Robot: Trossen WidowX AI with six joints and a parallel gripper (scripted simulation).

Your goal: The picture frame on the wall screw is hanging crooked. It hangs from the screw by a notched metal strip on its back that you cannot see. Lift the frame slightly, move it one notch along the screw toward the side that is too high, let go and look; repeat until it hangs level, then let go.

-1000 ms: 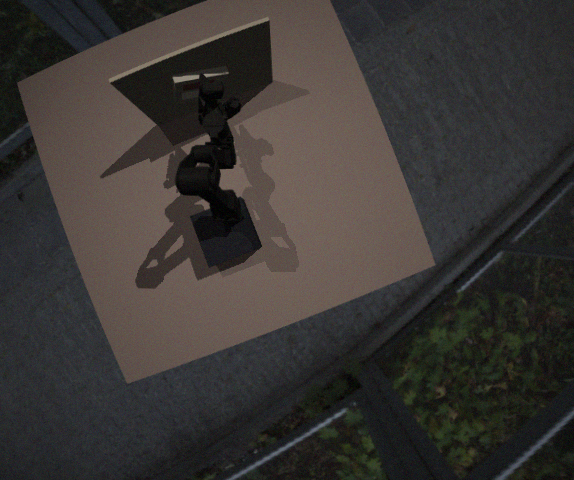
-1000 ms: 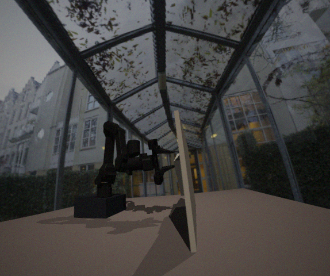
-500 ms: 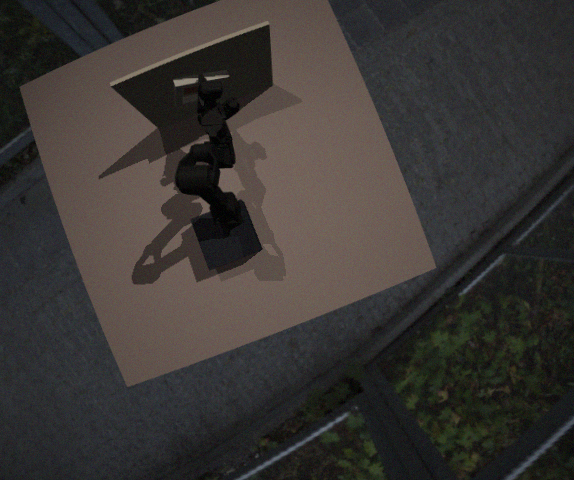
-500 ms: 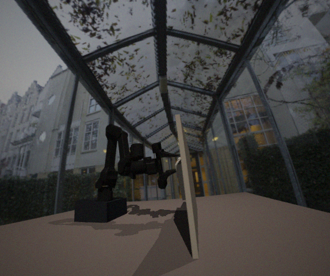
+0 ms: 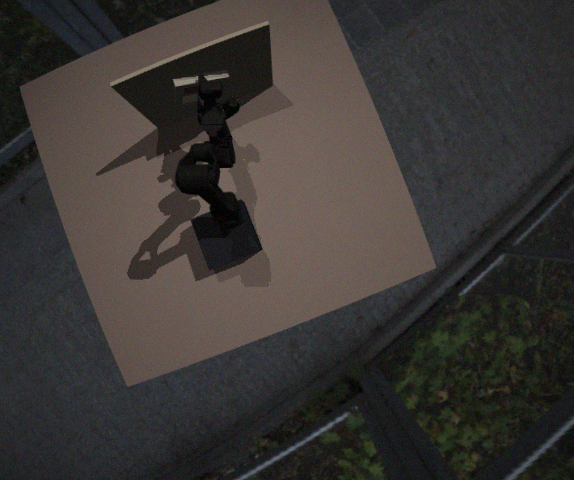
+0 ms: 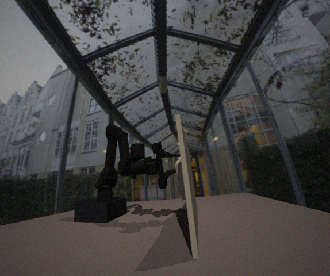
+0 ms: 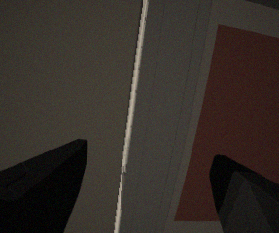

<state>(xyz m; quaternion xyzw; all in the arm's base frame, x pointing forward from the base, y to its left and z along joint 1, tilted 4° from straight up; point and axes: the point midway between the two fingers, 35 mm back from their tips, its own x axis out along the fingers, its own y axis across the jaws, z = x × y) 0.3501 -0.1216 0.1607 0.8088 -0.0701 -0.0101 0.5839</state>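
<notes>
My gripper tip is 10 mm short of the picture frame, 10 mm to the right of it and 50 mm above it. Also, from my gripper tip: wall panel: 20 mm ahead, 10 mm to the right, 70 mm below.
</notes>
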